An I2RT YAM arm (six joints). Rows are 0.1 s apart.
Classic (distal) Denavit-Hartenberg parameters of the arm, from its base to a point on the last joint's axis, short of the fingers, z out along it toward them. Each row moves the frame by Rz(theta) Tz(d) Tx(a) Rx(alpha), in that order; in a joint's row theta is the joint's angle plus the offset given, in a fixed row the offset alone. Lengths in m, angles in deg.
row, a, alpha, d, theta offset
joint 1, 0.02, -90, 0.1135, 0
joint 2, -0.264, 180, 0, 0
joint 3, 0.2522, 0, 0, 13.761
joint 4, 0.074, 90, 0, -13.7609
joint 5, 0, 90, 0, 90
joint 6, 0, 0, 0.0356, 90
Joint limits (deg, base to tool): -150..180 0..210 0..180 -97..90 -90..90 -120..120
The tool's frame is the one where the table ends.
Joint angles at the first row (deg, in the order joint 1, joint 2, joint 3, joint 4, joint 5, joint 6):
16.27 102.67 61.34 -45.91 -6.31 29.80
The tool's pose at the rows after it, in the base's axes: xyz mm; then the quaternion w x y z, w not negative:
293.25 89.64 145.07 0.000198 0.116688 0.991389 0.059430
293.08 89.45 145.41 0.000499 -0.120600 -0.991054 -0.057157
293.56 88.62 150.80 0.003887 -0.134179 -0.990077 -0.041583
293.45 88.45 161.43 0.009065 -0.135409 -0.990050 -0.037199
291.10 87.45 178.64 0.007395 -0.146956 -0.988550 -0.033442
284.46 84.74 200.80 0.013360 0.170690 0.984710 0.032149
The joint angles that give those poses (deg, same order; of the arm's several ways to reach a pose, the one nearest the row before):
16.27 102.67 61.34 -45.98 -6.26 29.84
16.27 102.65 61.41 -46.22 -6.04 30.28
16.27 102.52 62.65 -48.60 -4.54 31.77
16.27 101.78 64.40 -51.83 -4.32 31.88
16.27 99.83 66.26 -55.59 -3.84 33.21
16.27 96.01 67.11 -58.11 -2.63 36.01

